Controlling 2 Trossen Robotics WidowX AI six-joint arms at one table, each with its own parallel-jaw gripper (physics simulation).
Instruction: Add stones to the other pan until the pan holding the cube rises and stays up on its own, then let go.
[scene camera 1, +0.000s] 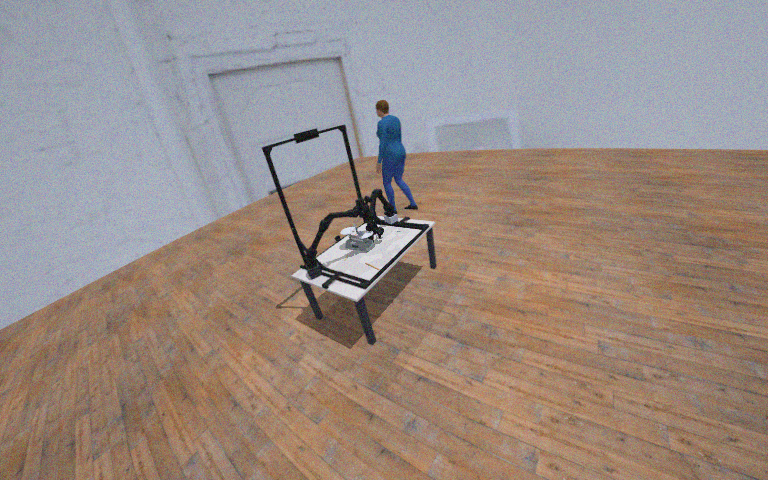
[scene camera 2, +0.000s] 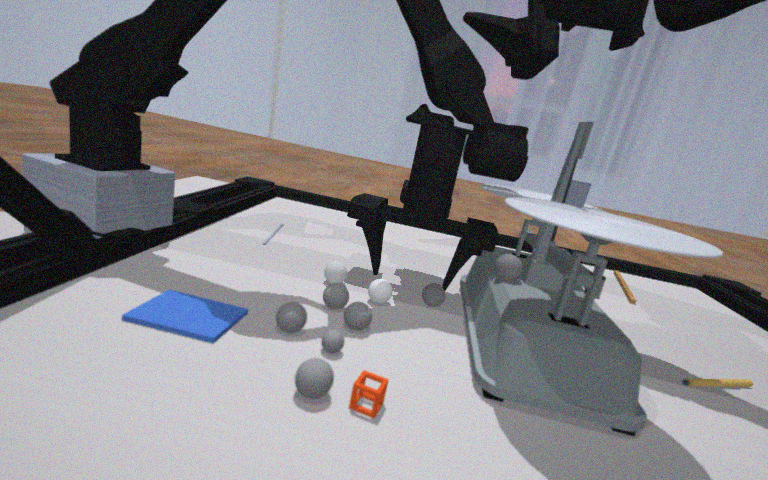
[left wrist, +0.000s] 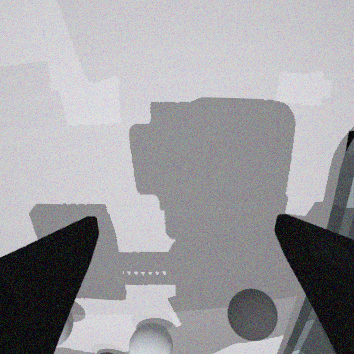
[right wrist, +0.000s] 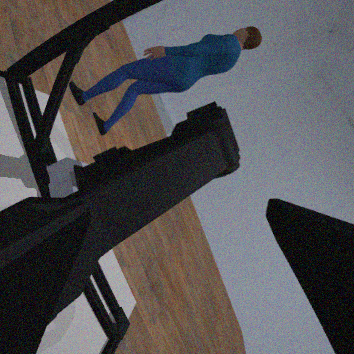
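Pixels of known places: left gripper, fingertip midpoint: (scene camera 1: 376, 241) (scene camera 2: 408, 283) (left wrist: 188, 224); right gripper, fingertip midpoint: (scene camera 1: 370, 204) (right wrist: 179, 208); left arm's base, link origin: (scene camera 1: 390, 215) (scene camera 2: 105, 163) (right wrist: 83, 178); right arm's base, link origin: (scene camera 1: 312, 266).
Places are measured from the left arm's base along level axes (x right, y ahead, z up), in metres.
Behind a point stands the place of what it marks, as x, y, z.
My left gripper (scene camera 2: 411, 278) @(-0.161, 0.339, -0.088) (left wrist: 188, 224) @(-0.161, 0.339, -0.088) is open and empty, its fingertips just above the table. A dark grey stone (scene camera 2: 433, 294) @(-0.101, 0.386, -0.068) (left wrist: 252, 314) @(-0.123, 0.378, -0.067) lies by one fingertip and a white stone (scene camera 2: 380, 290) @(-0.061, 0.334, -0.068) (left wrist: 151, 338) @(-0.087, 0.330, -0.072) by the other. Several more grey stones (scene camera 2: 335, 295) @(-0.011, 0.304, -0.068) lie in a loose cluster in front. The grey balance scale (scene camera 2: 539, 333) @(0.019, 0.497, -0.025) (scene camera 1: 360, 243) @(-0.172, 0.520, -0.020) stands to the right, its near pan (scene camera 2: 573, 216) @(-0.006, 0.496, 0.068) up and bare. Another stone (scene camera 2: 508, 267) @(-0.071, 0.458, -0.004) shows at the scale's far-left corner. An orange frame cube (scene camera 2: 369, 393) @(0.114, 0.397, -0.070) sits on the table. My right gripper (right wrist: 179, 208) @(-0.166, 0.324, 0.276) is open and empty, high above the scale.
A blue flat pad (scene camera 2: 189, 314) @(0.090, 0.214, -0.083) lies at the left of the table (scene camera 1: 354, 291) @(-0.602, 0.907, -0.088). A grey box (scene camera 2: 155, 195) @(-0.022, 0.050, -0.027) sits by the black rail. A black gantry frame (scene camera 1: 279, 186) @(0.067, 0.954, 0.638) stands over the table. A person in blue (scene camera 1: 392, 152) (right wrist: 175, 74) walks behind it.
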